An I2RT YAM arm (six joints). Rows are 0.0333 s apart.
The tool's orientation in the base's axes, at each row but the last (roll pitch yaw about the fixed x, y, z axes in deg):
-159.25, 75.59, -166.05
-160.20, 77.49, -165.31
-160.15, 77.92, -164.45
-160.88, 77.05, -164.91
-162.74, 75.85, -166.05
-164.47, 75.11, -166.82
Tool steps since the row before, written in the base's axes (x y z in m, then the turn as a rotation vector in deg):
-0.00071, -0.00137, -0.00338, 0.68, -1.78, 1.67
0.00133, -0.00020, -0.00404, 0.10, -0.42, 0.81
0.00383, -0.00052, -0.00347, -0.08, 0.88, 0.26
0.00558, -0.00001, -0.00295, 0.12, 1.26, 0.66
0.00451, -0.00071, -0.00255, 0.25, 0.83, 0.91
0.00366, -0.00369, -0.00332, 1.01, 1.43, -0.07
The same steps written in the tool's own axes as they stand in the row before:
0.00353, -0.00114, 0.00027, -1.67, -1.84, 0.49
0.00368, 0.00021, 0.00214, -0.79, -0.47, -0.03
0.00265, -0.00001, 0.00447, -0.29, 0.85, -0.20
0.00167, 0.00055, 0.00606, -0.74, 1.21, -0.12
0.00144, -0.00030, 0.00502, -0.99, 0.77, -0.02
0.00251, -0.00333, 0.00454, -0.27, 1.46, 0.93

